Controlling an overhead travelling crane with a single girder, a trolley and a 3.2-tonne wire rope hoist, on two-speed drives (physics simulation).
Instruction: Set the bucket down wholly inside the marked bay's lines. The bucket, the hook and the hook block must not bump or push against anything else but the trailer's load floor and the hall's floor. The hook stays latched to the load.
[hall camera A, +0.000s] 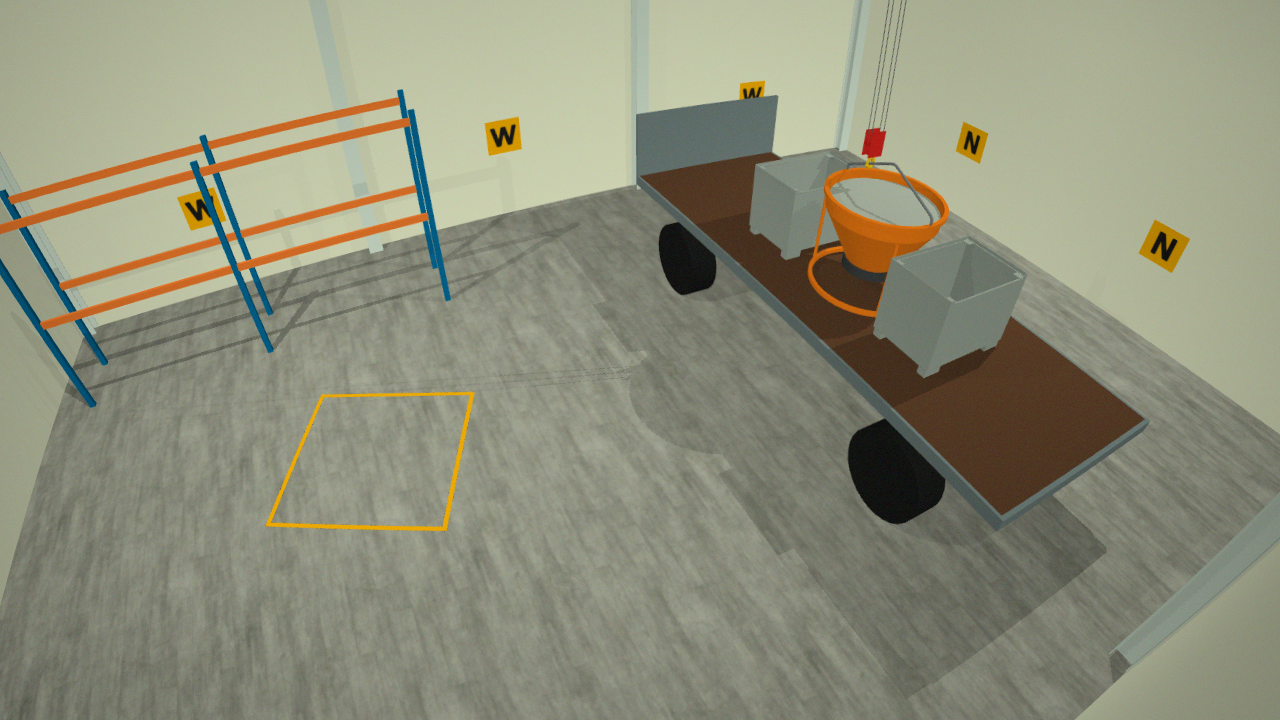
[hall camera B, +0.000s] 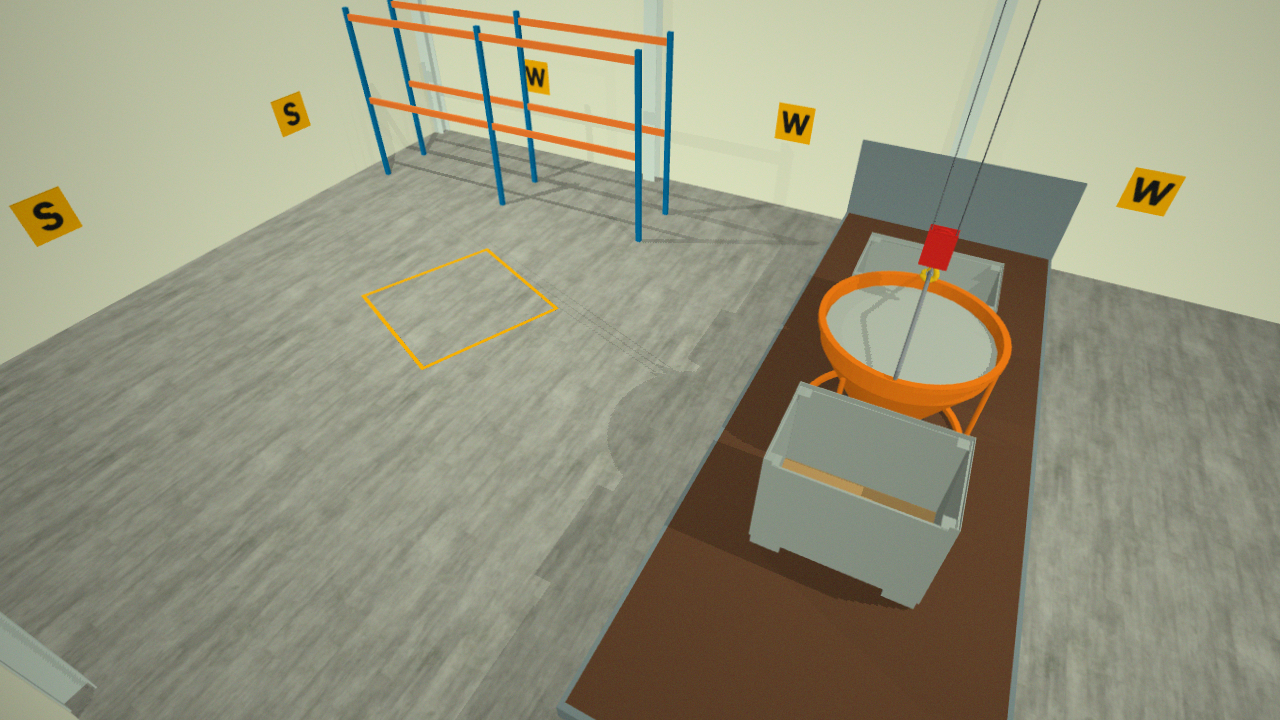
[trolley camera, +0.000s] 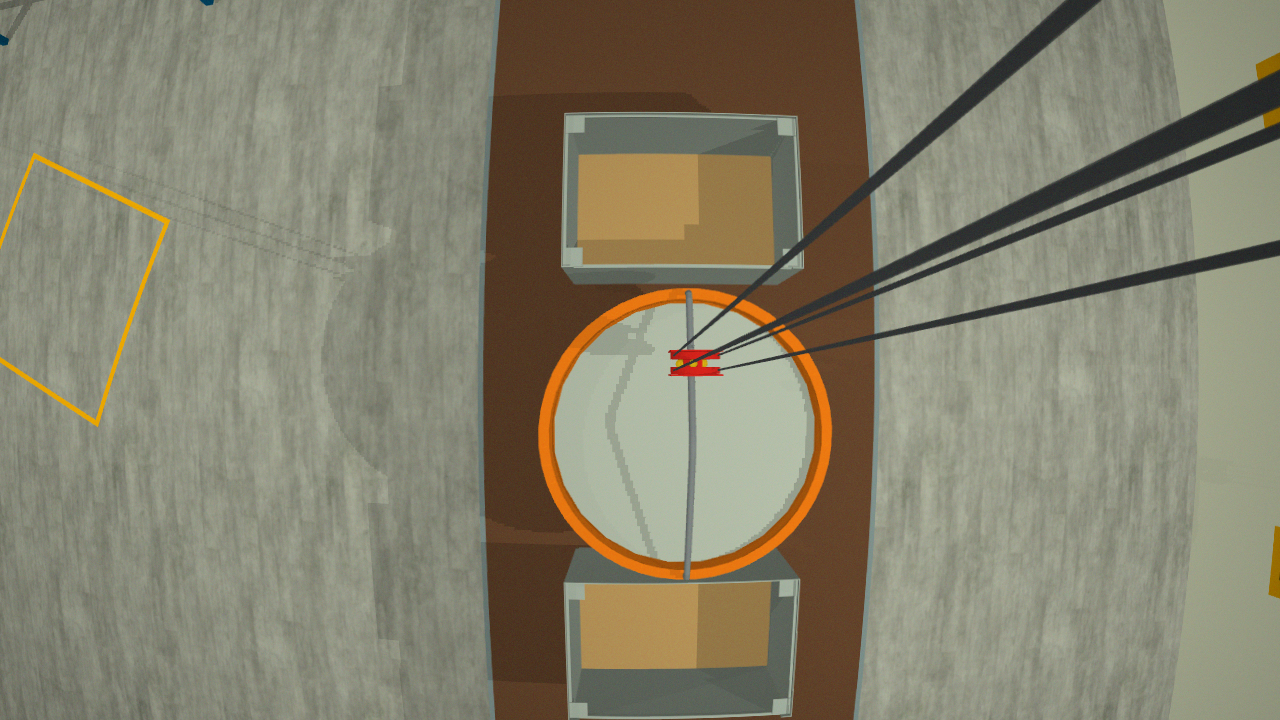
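The orange bucket (hall camera A: 872, 241) (hall camera B: 881, 389) (trolley camera: 751, 447), filled with grey material, is upright on the trailer's brown load floor (hall camera A: 1029, 411) (hall camera B: 760, 626) (trolley camera: 671, 44), between two grey crates; its foot ring appears to rest there. The yellow hook, my gripper (hall camera A: 869, 162) (hall camera B: 930, 274) (trolley camera: 691, 363), is shut on the bucket's grey bail, under the red hook block (hall camera A: 874, 142) (hall camera B: 938, 247). The marked bay (hall camera A: 358, 526) (hall camera B: 489, 338) (trolley camera: 132, 322) is a yellow outline on the hall floor, left of the trailer; part of it is cut off in the trolley view.
One crate (hall camera A: 774, 205) (hall camera B: 975, 277) (trolley camera: 680, 134) stands close to the bucket on the headboard side, the other crate (hall camera A: 948, 313) (hall camera B: 850, 510) (trolley camera: 680, 689) close on the opposite side. The headboard (hall camera A: 707, 134) (hall camera B: 966, 197) rises at the trailer's end. A blue and orange rack (hall camera A: 231, 255) (hall camera B: 638, 143) stands behind the bay.
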